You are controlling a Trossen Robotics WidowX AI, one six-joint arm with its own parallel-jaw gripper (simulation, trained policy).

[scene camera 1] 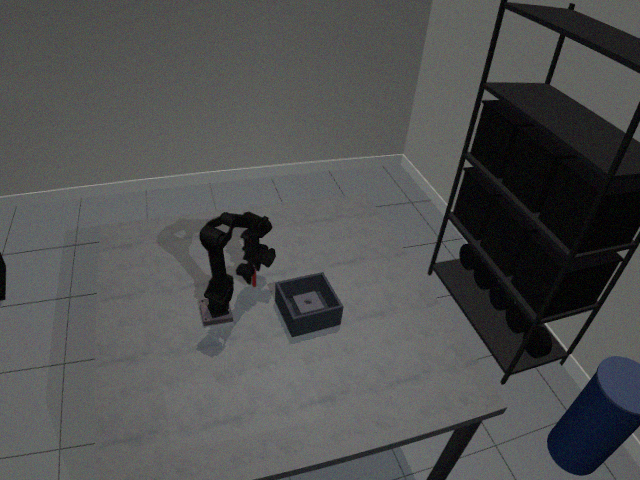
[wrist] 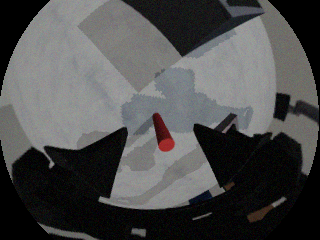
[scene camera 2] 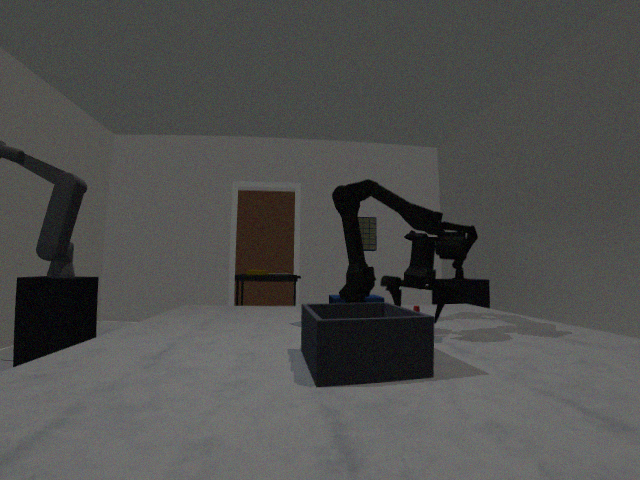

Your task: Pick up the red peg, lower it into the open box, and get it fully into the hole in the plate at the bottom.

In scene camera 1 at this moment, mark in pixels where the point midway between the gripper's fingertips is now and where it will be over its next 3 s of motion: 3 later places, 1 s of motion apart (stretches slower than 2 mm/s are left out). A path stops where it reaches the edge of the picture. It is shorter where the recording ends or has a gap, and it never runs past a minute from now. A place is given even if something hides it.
The gripper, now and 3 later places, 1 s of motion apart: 253, 277; 259, 284; 287, 276; 308, 297
